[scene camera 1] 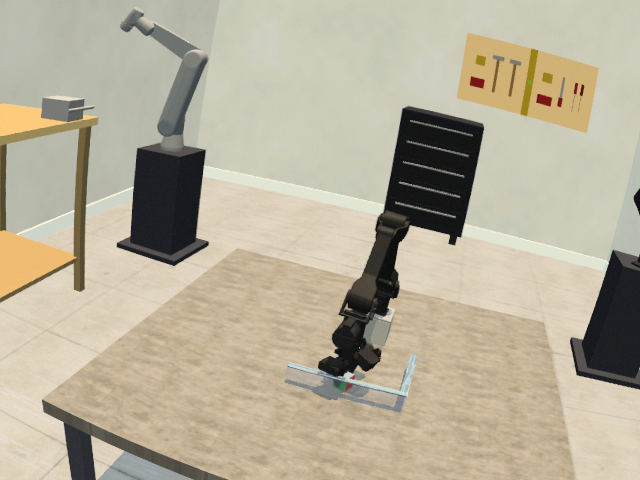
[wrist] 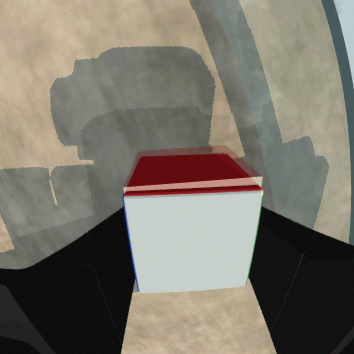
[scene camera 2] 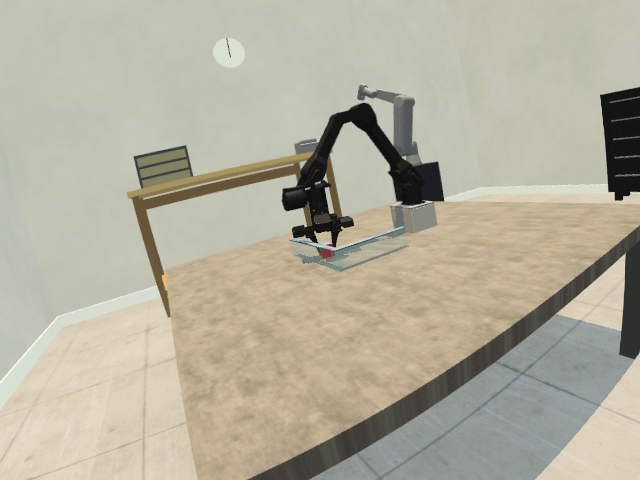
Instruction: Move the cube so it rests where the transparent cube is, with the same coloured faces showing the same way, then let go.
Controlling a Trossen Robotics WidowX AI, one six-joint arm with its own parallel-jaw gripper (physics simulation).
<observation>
my gripper: holds a cube (wrist: 182,239)
</observation>
